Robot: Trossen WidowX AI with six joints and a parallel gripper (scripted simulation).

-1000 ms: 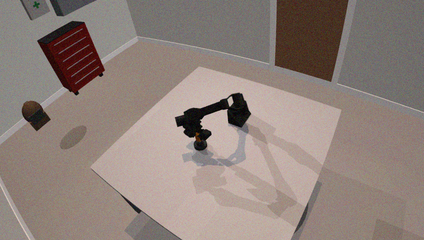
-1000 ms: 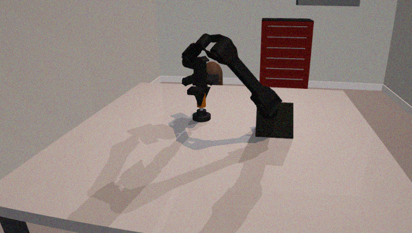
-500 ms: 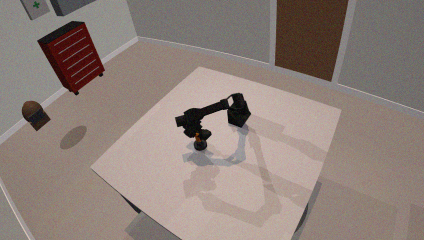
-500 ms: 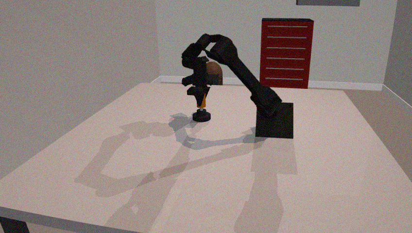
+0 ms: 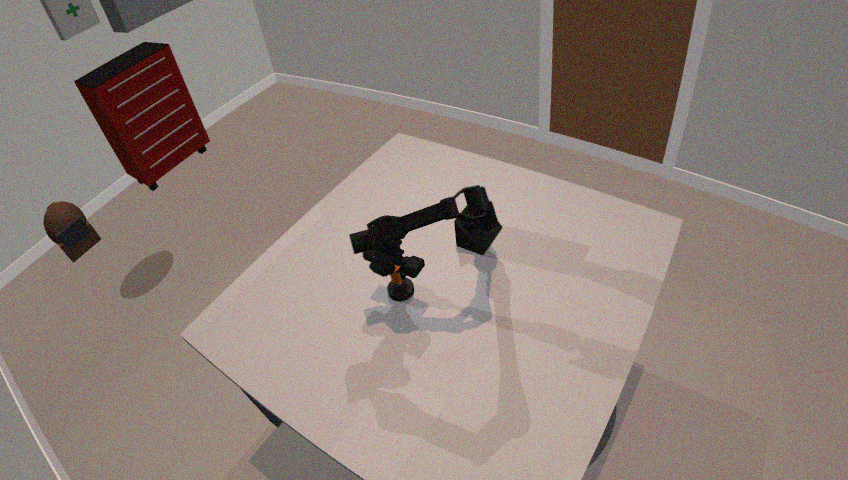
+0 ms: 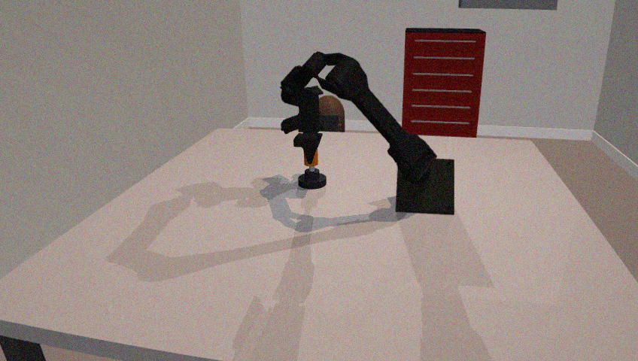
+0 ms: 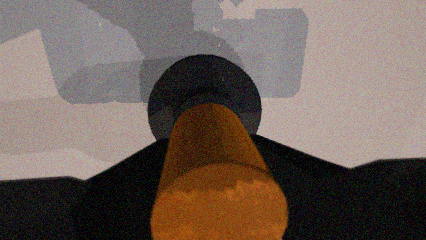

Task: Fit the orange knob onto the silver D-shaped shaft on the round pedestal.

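The orange knob is 3 cm above my gripper tip. Also, from my gripper tip: round black pedestal 4 cm below.
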